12 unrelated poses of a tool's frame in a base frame.
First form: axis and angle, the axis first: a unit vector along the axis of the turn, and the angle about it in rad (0 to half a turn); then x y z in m.
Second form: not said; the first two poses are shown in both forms.
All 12 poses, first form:
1: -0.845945 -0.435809 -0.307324 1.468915 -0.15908 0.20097 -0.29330
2: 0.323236 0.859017 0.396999 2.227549 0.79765 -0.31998 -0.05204
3: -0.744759 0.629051 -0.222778 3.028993 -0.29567 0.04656 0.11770
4: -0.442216 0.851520 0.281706 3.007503 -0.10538 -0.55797 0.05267
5: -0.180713 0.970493 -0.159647 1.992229 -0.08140 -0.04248 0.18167
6: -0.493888 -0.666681 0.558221 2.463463 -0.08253 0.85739 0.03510
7: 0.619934 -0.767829 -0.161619 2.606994 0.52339 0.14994 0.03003
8: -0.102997 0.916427 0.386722 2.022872 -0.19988 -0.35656 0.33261
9: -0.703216 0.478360 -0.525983 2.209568 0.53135 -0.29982 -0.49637
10: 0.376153 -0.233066 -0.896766 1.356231 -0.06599 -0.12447 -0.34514
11: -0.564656 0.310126 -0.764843 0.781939 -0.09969 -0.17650 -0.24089
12: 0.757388 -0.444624 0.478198 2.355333 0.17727 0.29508 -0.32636
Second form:
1: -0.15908 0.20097 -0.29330 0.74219 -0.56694 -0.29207 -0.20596
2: 0.79765 -0.31998 -0.05204 0.44128 0.29006 0.77086 0.35626
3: -0.29567 0.04656 0.11770 0.05627 -0.74358 0.62805 -0.22242
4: -0.10538 -0.55797 0.05267 0.06699 -0.44122 0.84961 0.28107
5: -0.08140 -0.04248 0.18167 0.54357 -0.15168 0.81460 -0.13400
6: -0.08253 0.85739 0.03510 0.33261 -0.46577 -0.62872 0.52644
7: 0.52339 0.14994 0.03003 0.26413 0.59792 -0.74056 -0.15588
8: -0.19988 -0.35656 0.33261 0.53064 -0.08730 0.77676 0.32778
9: 0.53135 -0.29982 -0.49637 0.44933 -0.62823 0.42735 -0.46990
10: -0.06599 -0.12447 -0.34514 0.77876 0.23597 -0.14621 -0.56257
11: -0.09969 -0.17650 -0.24089 0.92454 -0.21518 0.11818 -0.29147
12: 0.17727 0.29508 -0.32636 0.38308 0.69961 -0.41071 0.44172
